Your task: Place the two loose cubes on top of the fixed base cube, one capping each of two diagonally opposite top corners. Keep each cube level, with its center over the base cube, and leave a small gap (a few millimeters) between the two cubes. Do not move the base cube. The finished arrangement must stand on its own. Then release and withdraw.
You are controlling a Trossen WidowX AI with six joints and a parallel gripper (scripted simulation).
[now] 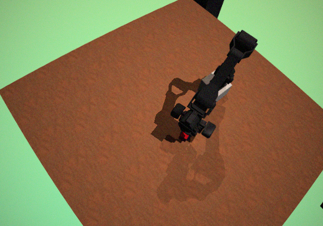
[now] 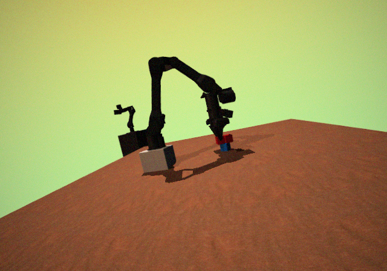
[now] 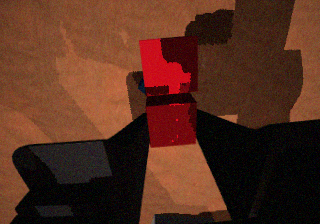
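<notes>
Right now my gripper tip is 40 mm above the blue cube, 20 mm short of it and 10 mm to the right of it.
</notes>
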